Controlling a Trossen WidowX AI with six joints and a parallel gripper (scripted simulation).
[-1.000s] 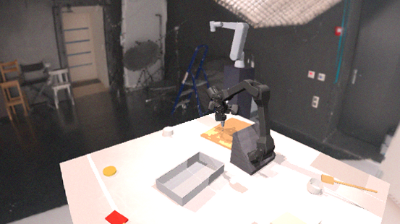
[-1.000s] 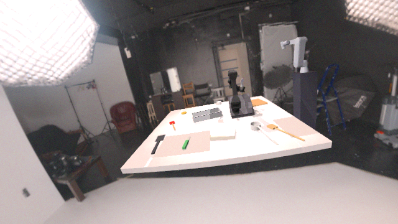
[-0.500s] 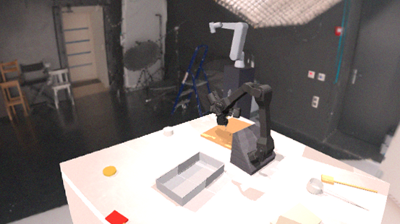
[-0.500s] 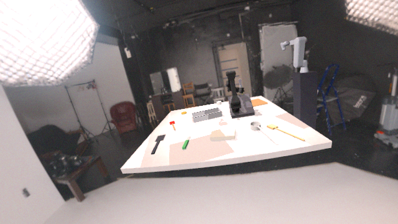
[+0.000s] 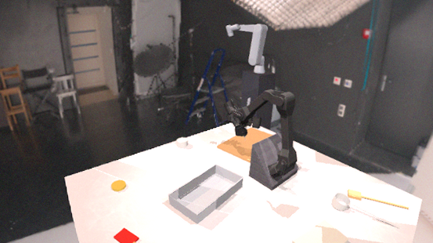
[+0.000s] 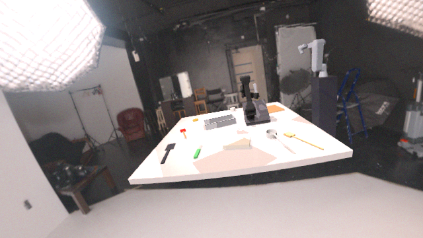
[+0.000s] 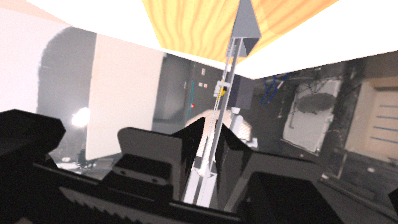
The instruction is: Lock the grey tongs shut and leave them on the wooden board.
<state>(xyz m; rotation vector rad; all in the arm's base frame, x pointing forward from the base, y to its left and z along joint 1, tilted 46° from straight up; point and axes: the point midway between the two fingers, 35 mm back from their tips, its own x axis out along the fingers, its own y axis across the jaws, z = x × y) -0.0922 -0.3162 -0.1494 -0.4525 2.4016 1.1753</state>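
The wooden board is 40 mm behind my gripper tip, 10 mm to the right of it and 170 mm below it. Round my gripper tip: yellow disc (770 mm ahead, 20 mm to the right, 160 mm below); beige block (260 mm ahead, 710 mm to the left, 160 mm below); grey roasting tin (440 mm ahead, 240 mm to the left, 150 mm below).
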